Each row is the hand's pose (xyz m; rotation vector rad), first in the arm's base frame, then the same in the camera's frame.
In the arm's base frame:
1: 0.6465 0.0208 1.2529 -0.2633 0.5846 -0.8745
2: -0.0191 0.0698 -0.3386 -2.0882 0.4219 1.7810
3: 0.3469 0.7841 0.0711 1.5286 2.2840 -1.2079
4: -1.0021 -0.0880 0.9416 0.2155 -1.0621 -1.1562
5: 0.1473 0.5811 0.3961 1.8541 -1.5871 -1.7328
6: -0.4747 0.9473 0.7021 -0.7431 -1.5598 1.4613
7: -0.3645 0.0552 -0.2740 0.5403 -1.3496 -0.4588
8: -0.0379 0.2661 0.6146 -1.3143 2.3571 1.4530
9: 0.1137 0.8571 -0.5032 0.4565 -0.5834 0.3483
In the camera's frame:
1: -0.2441 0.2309 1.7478 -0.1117 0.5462 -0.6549
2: -0.7942 0.4612 0.1283 -2.1206 0.0521 1.7431
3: -0.5945 1.1385 0.6882 1.3665 2.4648 -0.8964
4: -1.8191 -0.0925 1.2566 0.4951 -0.9941 -1.0893
5: -0.7759 0.8484 0.9521 2.1077 -1.2856 -1.7891
6: -1.4742 1.0425 1.2509 -0.5821 -1.8353 1.4067
7: -1.1348 0.3774 0.1540 0.8288 -1.3368 -0.4169
8: -0.9153 0.4720 1.0941 -1.5354 2.0483 1.5758
9: -0.7962 1.2763 0.1139 0.6704 -0.6636 0.4887

